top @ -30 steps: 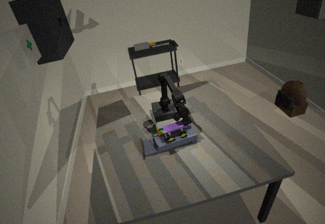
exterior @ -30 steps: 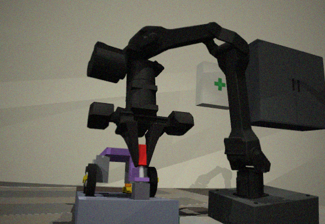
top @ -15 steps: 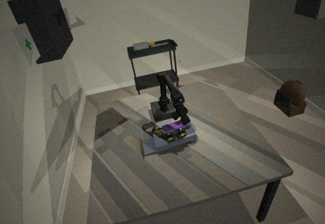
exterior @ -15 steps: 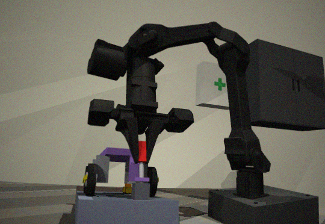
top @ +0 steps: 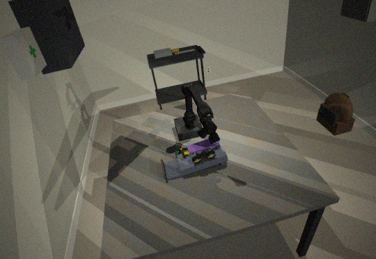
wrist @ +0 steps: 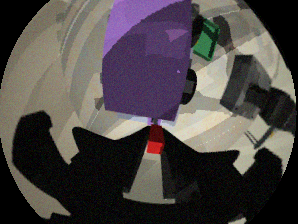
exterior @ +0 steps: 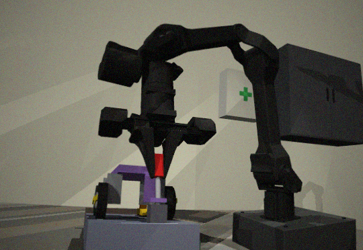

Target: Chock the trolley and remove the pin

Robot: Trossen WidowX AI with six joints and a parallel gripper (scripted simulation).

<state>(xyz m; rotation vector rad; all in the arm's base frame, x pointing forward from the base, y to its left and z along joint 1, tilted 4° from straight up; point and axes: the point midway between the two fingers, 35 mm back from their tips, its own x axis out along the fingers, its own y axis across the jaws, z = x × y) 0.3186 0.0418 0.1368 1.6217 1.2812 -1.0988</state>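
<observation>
Right now my gripper tip is 180 mm to the left of the green tray, 160 mm above it and 150 mm past it. Also, from my gripper tip: red-headed stop pin (right at my gripper tip); then yellow chock (190 mm to the right, 70 mm below, 60 mm behind); then purple trolley (110 mm to the right, 40 mm below).
</observation>
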